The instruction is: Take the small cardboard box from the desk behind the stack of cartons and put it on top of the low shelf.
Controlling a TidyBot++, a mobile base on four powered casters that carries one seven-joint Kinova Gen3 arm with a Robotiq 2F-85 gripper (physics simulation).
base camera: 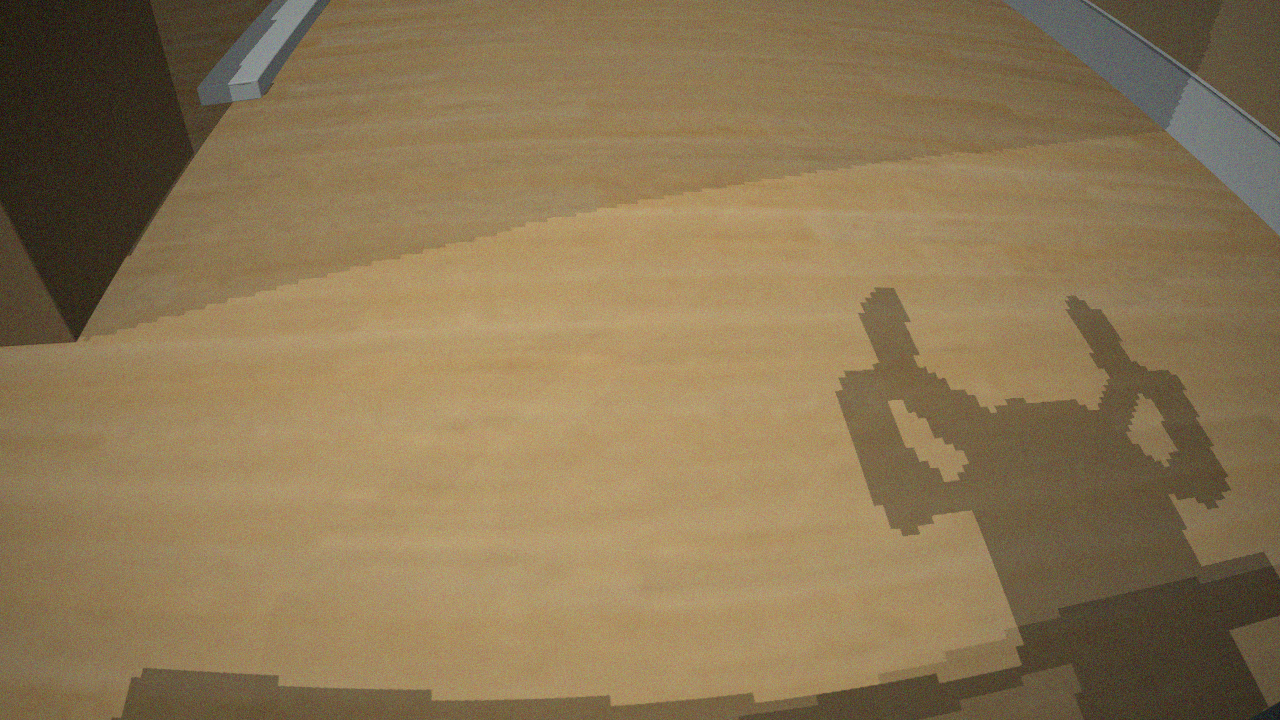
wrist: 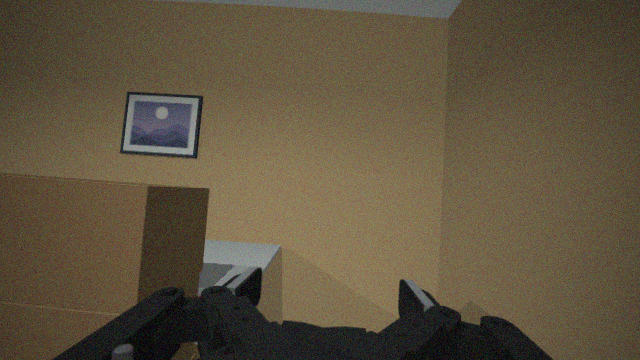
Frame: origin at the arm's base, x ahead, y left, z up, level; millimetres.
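Seen in the pictures: gripper, fingertip midpoint: (wrist: 328, 289).
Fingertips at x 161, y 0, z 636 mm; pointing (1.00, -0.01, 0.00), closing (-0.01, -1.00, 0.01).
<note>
A point is followed by its place in that frame.
My gripper (wrist: 328, 289) @[x 161, y 0, z 636 mm] is open and empty in the wrist view, its two fingertips far apart in front of the wall. The stack of cartons (wrist: 75, 240) @[x 475, y 545, z 556 mm] (base camera: 80, 134) @[x 593, y 411, z -276 mm] stands at the left in both views. Behind it in the wrist view, part of a pale desk (wrist: 245, 247) @[x 1475, y 536, z 324 mm] shows, its right end just behind the left finger. The small cardboard box does not show in either view, and the low shelf does not show. Much of the desk is hidden by the cartons and the finger.
A framed picture (wrist: 161, 124) @[x 1579, y 1260, z 1095 mm] hangs on the back wall above the cartons. The room's corner is right of the gripper. In the base camera view, a grey-white bar (base camera: 277, 44) lies past the cartons, a baseboard (base camera: 1127, 71) @[x 1046, y -777, z -362 mm] runs along the right, and the gripper's shadow falls on the wooden floor.
</note>
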